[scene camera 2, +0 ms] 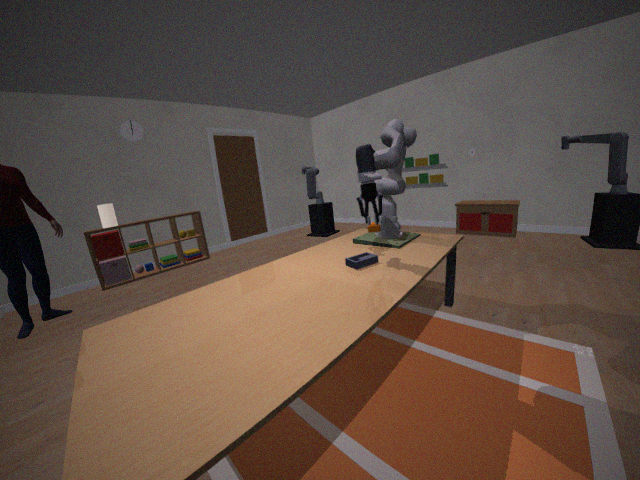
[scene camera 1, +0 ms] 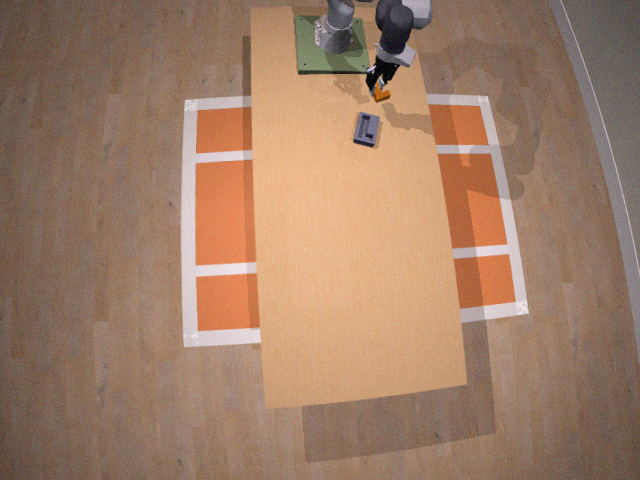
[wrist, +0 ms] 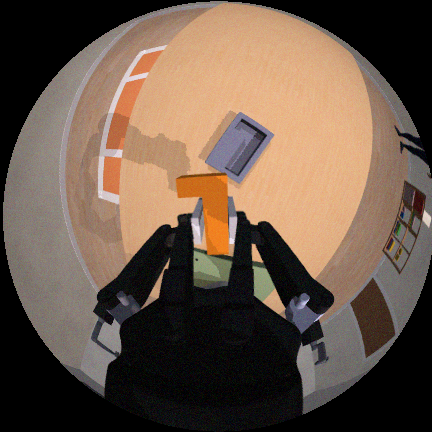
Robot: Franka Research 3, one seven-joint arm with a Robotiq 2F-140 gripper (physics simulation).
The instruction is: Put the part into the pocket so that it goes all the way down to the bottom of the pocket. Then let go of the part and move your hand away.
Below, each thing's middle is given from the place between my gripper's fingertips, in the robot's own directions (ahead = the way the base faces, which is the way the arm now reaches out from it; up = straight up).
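Labels:
The orange L-shaped part (wrist: pixel 212 187) is 10 mm above my hand and 10 mm to the left of it; going by their middles, it is the nearest to my hand of the things named here. The grey-blue block with pocket (wrist: pixel 244 139) sits 140 mm below my hand, 90 mm ahead of it and 30 mm to the right of it.

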